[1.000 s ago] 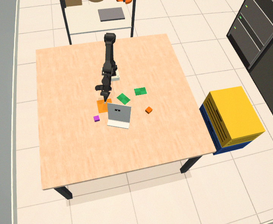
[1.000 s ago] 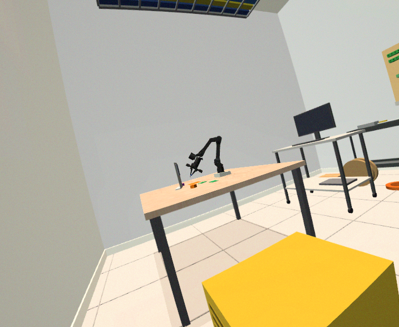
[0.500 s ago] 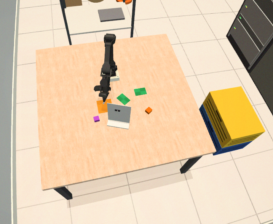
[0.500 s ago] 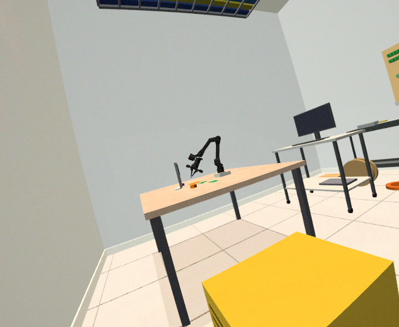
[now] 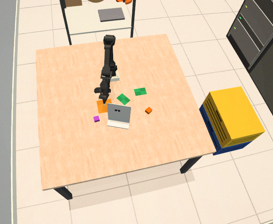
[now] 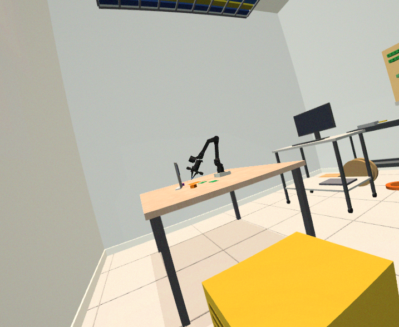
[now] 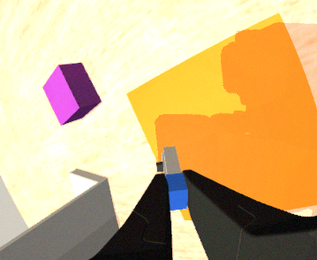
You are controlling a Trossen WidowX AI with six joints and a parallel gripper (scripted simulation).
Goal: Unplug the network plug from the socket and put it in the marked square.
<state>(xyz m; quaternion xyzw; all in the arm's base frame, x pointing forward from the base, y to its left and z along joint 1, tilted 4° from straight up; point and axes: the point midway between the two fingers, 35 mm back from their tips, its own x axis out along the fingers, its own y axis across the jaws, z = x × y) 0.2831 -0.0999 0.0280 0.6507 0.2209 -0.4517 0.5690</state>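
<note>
My gripper tip is 6 cm above the orange square and 1 cm past it. The rest, counted from my gripper tip: network plug (right at my gripper tip); then grey upright panel (16 cm ahead, 9 cm to the left, 6 cm above).
</note>
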